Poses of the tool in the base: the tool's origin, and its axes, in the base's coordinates. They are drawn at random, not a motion.
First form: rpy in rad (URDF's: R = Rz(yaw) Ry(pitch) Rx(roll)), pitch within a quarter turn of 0, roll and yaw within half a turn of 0; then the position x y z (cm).
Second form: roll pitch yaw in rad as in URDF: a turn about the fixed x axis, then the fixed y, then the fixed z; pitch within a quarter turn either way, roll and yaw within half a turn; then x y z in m. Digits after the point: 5 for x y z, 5 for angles.
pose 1, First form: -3.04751 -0.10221 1.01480 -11.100 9.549 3.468
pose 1, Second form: -3.04751 -0.10221 1.01480 -0.11100 0.09549 0.03468
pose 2, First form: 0.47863 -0.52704 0.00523 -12.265 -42.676 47.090
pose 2, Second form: 0.47863 -0.52704 0.00523 -0.12265 -0.42676 0.47090
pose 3, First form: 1.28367 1.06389 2.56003 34.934 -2.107 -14.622
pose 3, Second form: 1.28367 1.06389 2.56003 0.34934 -0.02107 -0.14622
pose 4, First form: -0.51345 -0.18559 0.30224 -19.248 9.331 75.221
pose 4, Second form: -0.51345 -0.18559 0.30224 -0.19248 0.09331 0.75221
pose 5, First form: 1.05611 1.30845 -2.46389 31.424 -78.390 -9.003
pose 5, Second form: 1.05611 1.30845 -2.46389 0.31424 -0.78390 -0.09003
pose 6, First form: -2.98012 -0.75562 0.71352 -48.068 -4.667 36.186
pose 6, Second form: -2.98012 -0.75562 0.71352 -0.48068 -0.04667 0.36186
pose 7, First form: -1.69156 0.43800 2.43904 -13.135 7.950 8.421
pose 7, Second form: -1.69156 0.43800 2.43904 -0.13135 0.07950 0.08421
